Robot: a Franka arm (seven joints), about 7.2 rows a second.
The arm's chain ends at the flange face. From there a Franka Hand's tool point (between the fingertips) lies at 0.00 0.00 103.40 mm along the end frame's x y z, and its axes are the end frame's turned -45 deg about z.
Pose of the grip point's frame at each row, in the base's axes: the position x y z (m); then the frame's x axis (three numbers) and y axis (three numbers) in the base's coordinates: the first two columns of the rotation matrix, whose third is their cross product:
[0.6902 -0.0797 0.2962 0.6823 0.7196 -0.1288 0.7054 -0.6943 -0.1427]
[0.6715 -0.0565 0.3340 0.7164 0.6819 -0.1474 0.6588 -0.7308 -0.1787]
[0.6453 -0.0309 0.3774 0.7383 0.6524 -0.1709 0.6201 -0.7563 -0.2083]
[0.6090 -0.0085 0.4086 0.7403 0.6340 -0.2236 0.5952 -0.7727 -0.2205]
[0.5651 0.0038 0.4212 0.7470 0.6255 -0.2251 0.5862 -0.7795 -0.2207]
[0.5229 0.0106 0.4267 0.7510 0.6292 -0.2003 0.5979 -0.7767 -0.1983]
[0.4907 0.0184 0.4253 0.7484 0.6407 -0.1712 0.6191 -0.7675 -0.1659]
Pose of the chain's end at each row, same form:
[0.7101 -0.0804 0.3977 0.9813 0.0179 -0.1920 0.0163 -0.9998 -0.0098]
[0.6952 -0.0597 0.4346 0.9724 -0.0346 -0.2306 -0.0407 -0.9989 -0.0221]
[0.6727 -0.0358 0.4770 0.9605 -0.0735 -0.2681 -0.0836 -0.9961 -0.0264]
[0.6413 -0.0116 0.5068 0.9443 -0.0981 -0.3140 -0.1026 -0.9947 0.0022]
[0.5975 0.0004 0.5193 0.9427 -0.1089 -0.3152 -0.1137 -0.9935 0.0031]
[0.5519 0.0076 0.5259 0.9538 -0.1043 -0.2819 -0.1083 -0.9941 0.0014]
[0.5153 0.0165 0.5257 0.9670 -0.0897 -0.2384 -0.0914 -0.9957 0.0037]

